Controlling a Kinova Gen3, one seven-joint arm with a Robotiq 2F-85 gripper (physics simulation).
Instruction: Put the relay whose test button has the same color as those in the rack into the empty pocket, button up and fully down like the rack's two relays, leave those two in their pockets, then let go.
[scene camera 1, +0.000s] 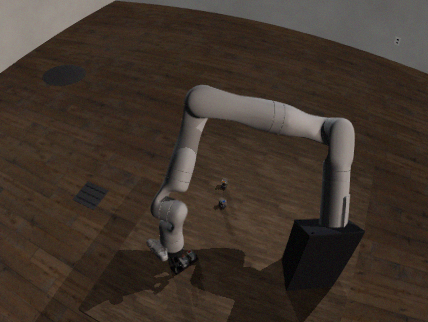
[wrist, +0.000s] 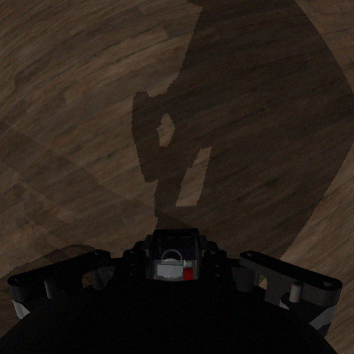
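Black rack (wrist: 168, 238) is 17 cm from the lens. My gripper (wrist: 175, 247) is 17 cm from the lens. A relay (wrist: 172, 264) is 15 cm from the lens.
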